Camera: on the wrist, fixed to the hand. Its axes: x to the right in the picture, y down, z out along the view.
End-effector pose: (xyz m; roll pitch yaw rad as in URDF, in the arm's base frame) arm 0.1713 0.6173 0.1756 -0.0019 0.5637 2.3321
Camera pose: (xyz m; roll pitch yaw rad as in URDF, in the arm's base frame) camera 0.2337 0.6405 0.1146 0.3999 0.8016 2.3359
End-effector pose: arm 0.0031 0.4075 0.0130 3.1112 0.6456 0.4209
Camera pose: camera 0.0200 0.4841 0.0577 -2.7703 0.4077 0.4253
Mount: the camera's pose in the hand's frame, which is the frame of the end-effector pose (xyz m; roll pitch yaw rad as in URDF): 0.0104 -0.0611 -0.0657 0.3998 0.2379 0.0032
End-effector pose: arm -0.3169 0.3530 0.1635 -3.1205 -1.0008 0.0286
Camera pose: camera -0.3694 0.4112 0.2084 -2.6986 -1.2385 0.0038
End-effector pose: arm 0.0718 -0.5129 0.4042 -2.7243 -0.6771 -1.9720
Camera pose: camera 0.1163 -0.4829 0.4768 -2.2138 -0.8880 -2.1285
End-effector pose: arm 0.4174 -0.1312 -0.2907 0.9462 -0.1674 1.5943
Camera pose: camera 0.3993 -0.1067 -0.3757 1.3265 -0.0285 1.7886
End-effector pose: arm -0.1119 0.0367 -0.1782 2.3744 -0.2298 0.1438
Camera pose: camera -0.1158 0.1267 -0.1711 2.7190 -0.3992 0.3198
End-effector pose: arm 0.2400 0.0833 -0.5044 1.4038 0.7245 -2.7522
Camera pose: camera 0.2972 0.0477 -0.5646 2.0174 0.7357 -2.4326
